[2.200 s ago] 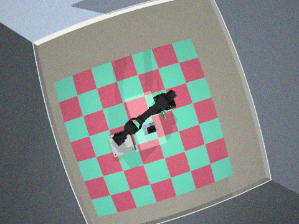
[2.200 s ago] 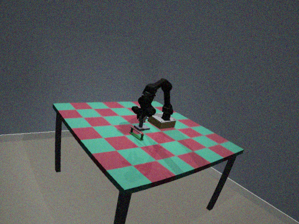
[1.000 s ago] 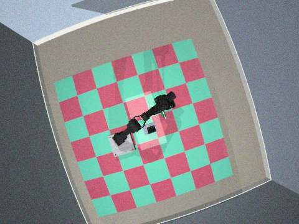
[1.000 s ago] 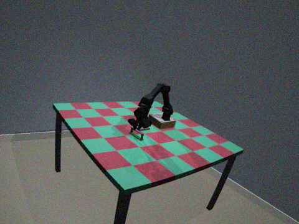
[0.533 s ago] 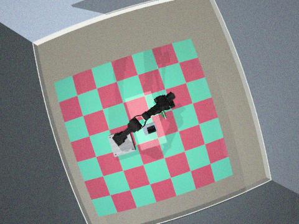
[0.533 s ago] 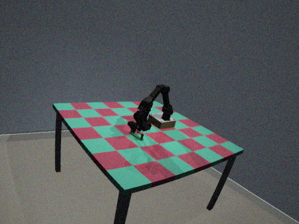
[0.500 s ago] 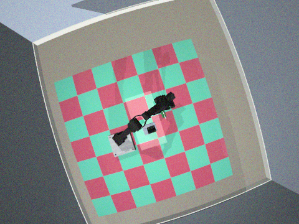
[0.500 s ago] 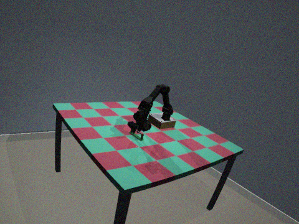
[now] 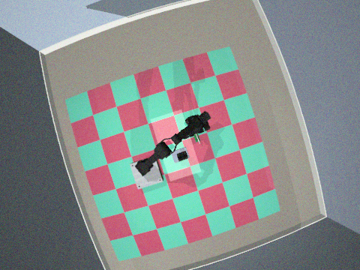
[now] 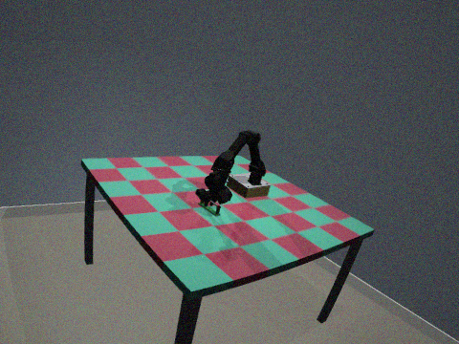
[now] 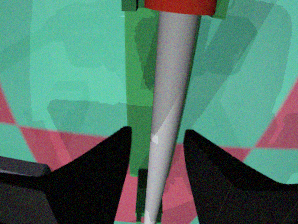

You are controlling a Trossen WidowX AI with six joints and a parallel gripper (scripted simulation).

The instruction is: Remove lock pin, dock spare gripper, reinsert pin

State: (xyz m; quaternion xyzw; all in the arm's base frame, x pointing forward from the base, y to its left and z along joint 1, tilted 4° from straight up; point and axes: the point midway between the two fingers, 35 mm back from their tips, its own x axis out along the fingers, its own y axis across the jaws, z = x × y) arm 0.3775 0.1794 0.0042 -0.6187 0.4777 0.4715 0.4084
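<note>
The cradle lies 10 mm to the left of my gripper tip and 10 mm above it. Also, from my gripper tip: spare gripper: 130 mm to the right, 110 mm behind, 110 mm above; then mount: 130 mm to the right, 120 mm behind, 40 mm above.
</note>
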